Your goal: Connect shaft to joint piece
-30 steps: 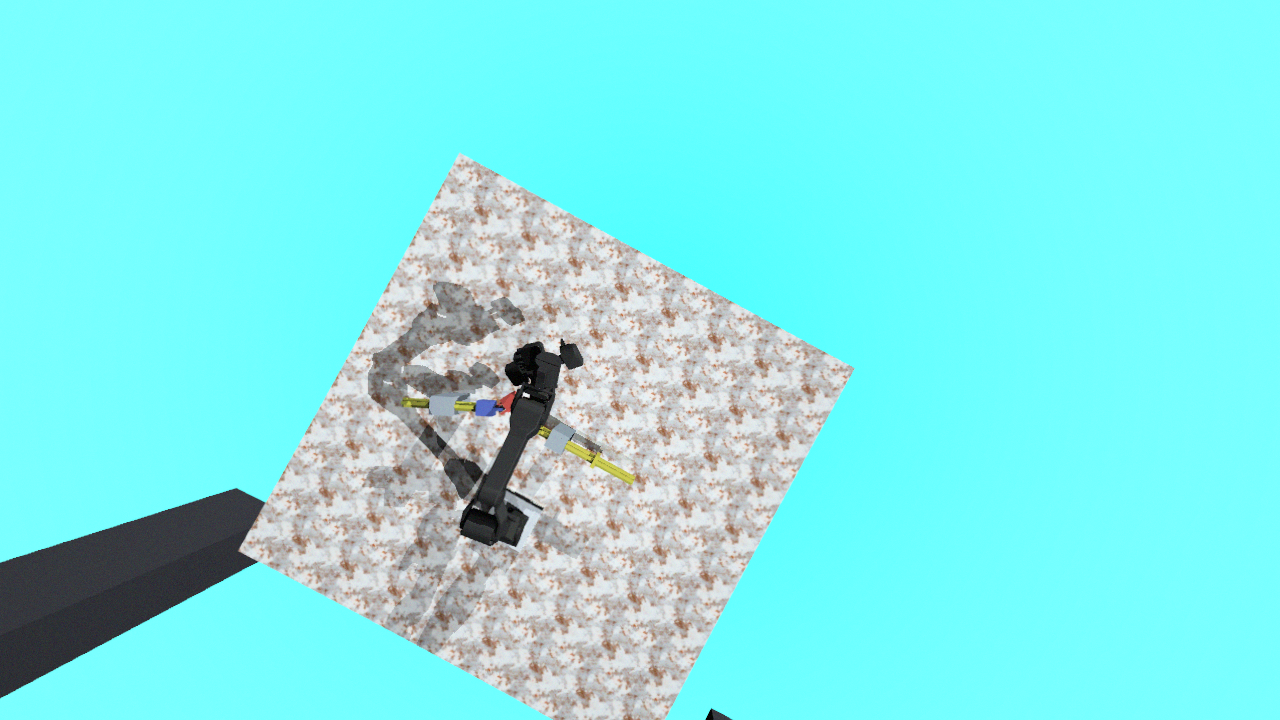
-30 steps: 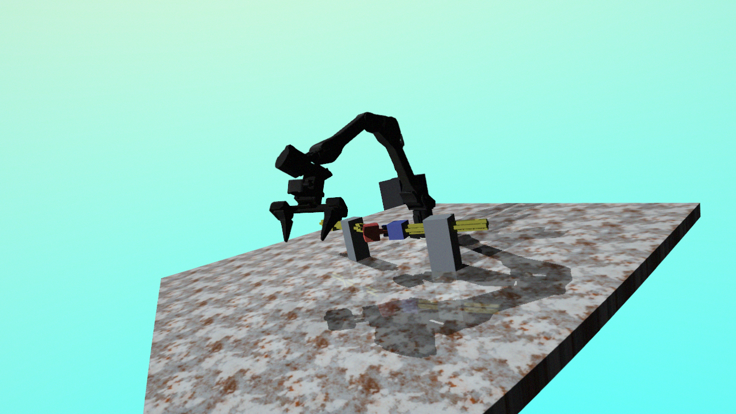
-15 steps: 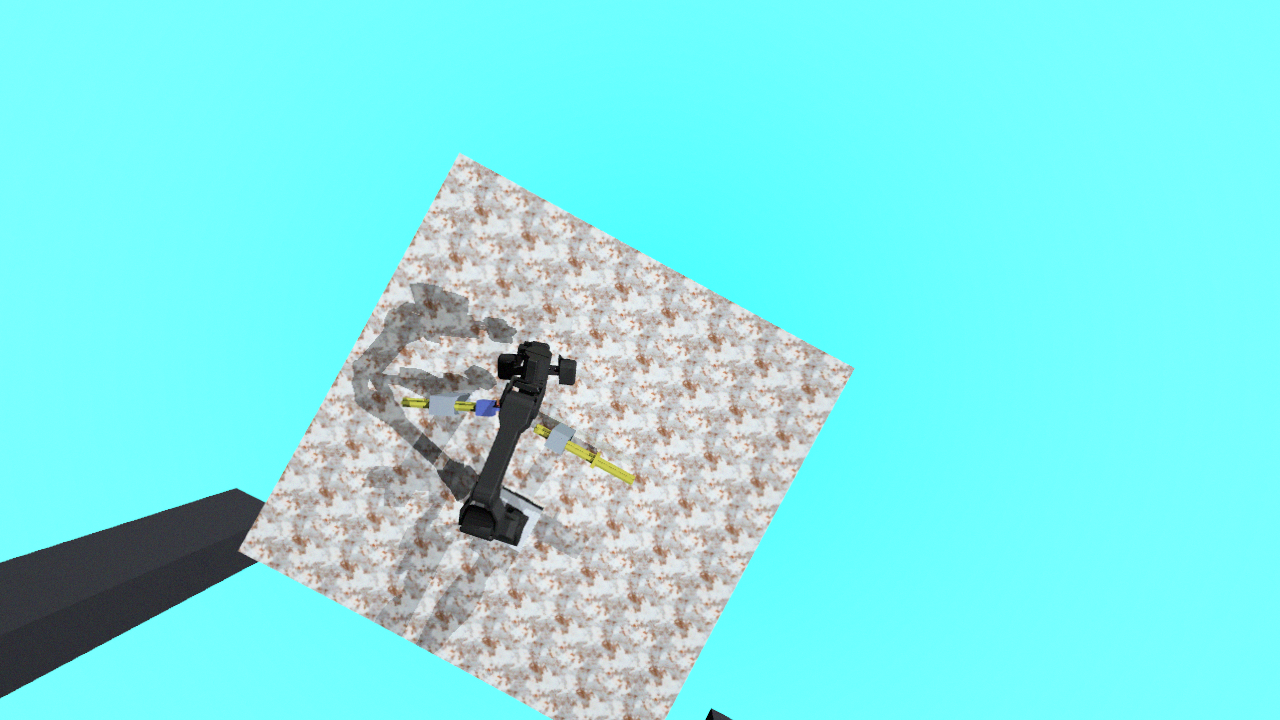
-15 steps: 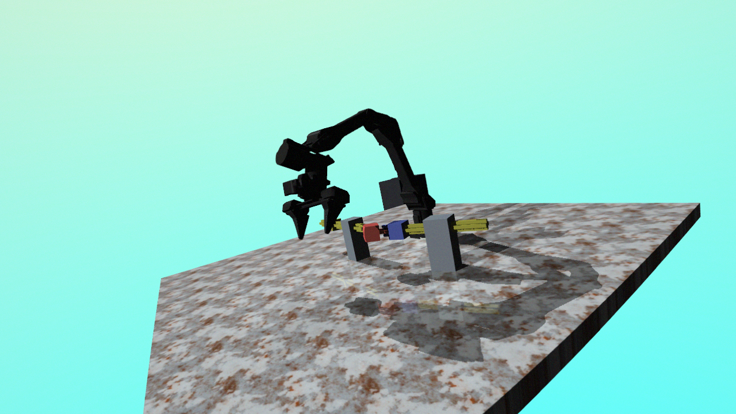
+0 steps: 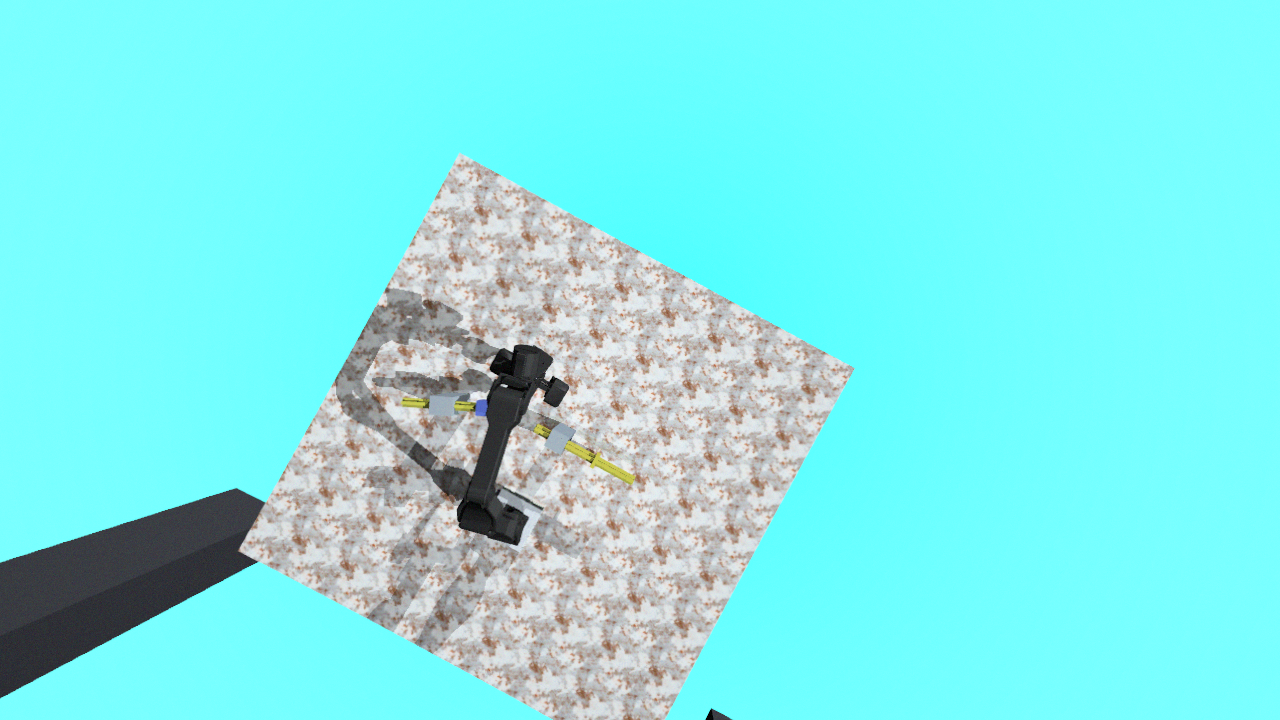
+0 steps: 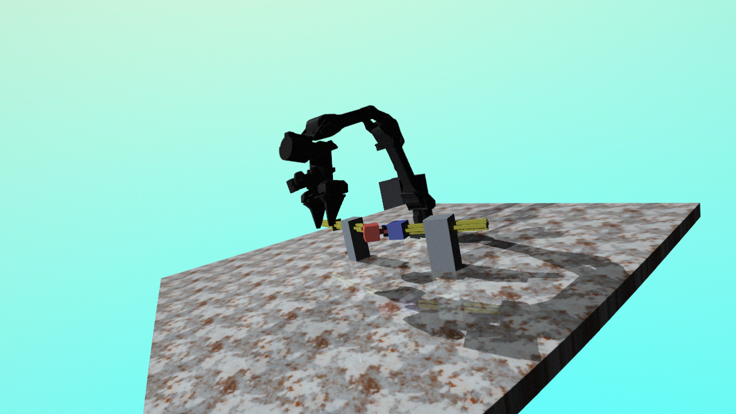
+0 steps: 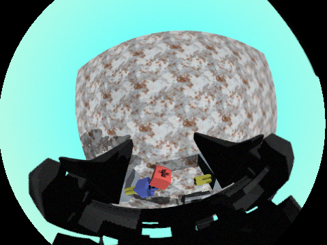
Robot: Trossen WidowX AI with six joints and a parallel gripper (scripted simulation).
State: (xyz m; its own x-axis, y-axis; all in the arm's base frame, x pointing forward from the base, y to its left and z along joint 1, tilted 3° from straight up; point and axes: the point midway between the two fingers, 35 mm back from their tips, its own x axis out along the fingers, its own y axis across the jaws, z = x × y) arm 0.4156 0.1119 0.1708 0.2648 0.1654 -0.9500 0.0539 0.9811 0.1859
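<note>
Now: gripper tip 120 mm past the red joint piece, 40 mm above it and 30 mm to the right of it.
</note>
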